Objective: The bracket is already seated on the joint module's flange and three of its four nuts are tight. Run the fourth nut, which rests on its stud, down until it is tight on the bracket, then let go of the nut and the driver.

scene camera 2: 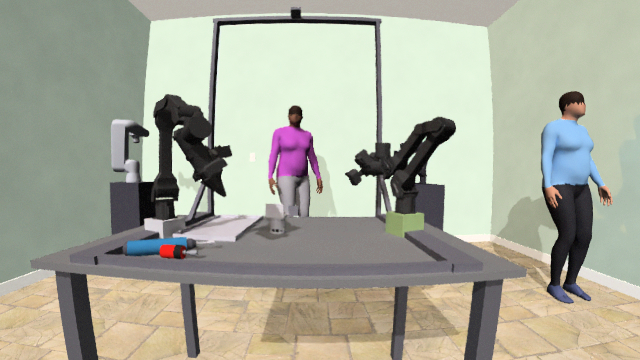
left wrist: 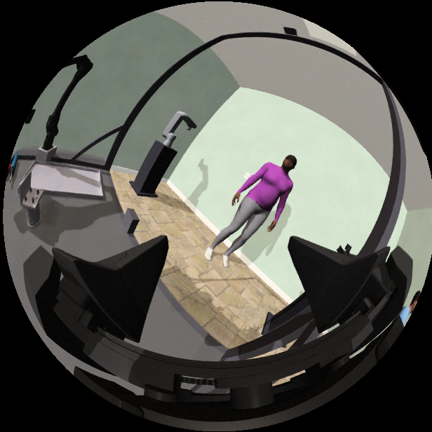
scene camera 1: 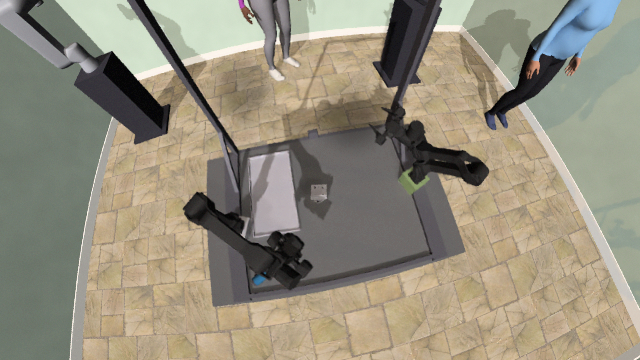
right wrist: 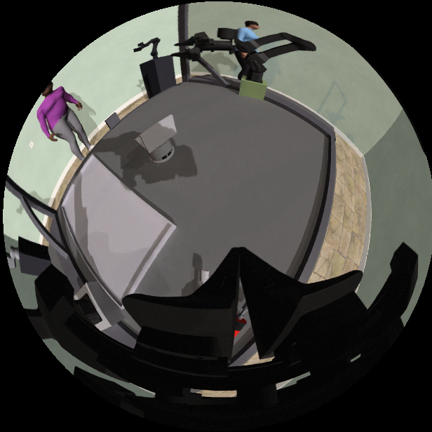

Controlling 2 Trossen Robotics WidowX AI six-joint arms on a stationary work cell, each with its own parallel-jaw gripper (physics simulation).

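Places are measured from the left arm's base along level axes (x left, y back, z up), in millimetres.
Where they show: left gripper, fingertip midpoint: point(scene camera 2: 351, 168) point(scene camera 1: 375, 115); right gripper, fingertip midpoint: point(scene camera 2: 225, 196) point(scene camera 1: 301, 248); left arm's base at its link origin: point(scene camera 2: 404, 212) point(scene camera 1: 416, 176); right arm's base at its link origin: point(scene camera 2: 165, 218) point(scene camera 1: 236, 226).
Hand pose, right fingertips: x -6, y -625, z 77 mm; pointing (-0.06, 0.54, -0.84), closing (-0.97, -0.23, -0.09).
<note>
Each offset is from my right fingertips to the top centre of the thing. "spot": to the spot under its first point.
The light bracket point(scene camera 1: 318, 190) point(scene camera 2: 274, 210) point(left wrist: 31, 196) point(right wrist: 159, 134) sits on the upright grey joint module @[dx -186, dy +193, dz -81 mm] point(scene camera 2: 277, 226) point(left wrist: 33, 217) point(right wrist: 162, 154) near the table's middle. Small dark spots show on the bracket in the left wrist view; nuts and studs are too small to tell apart. The blue driver @[spot: dx +5, dy -229, dz -114 mm] point(scene camera 1: 259, 278) point(scene camera 2: 155, 246) lies at the front left; its grey socket point(right wrist: 204, 276) shows in the right wrist view, the rest hidden behind the fingers. My right gripper point(scene camera 2: 223, 193) point(right wrist: 237, 252) is shut and empty, above the table left of the module. My left gripper point(scene camera 1: 376, 117) point(left wrist: 230, 242) is open and empty, raised at the back right.
A red-handled tool @[dx +46, dy -119, dz -121 mm] point(scene camera 2: 171, 251) point(right wrist: 238, 327) lies beside the blue driver. A shallow white tray @[dx -329, dy +8, dz -139 mm] point(scene camera 1: 274, 192) point(scene camera 2: 215, 229) point(left wrist: 67, 181) point(right wrist: 115, 230) lies left of the module. A green block @[dx +7, dy +624, dz -77 mm] point(scene camera 1: 407, 185) point(scene camera 2: 405, 223) point(right wrist: 253, 90) stands under the left arm. Dark gantry posts rise behind.
</note>
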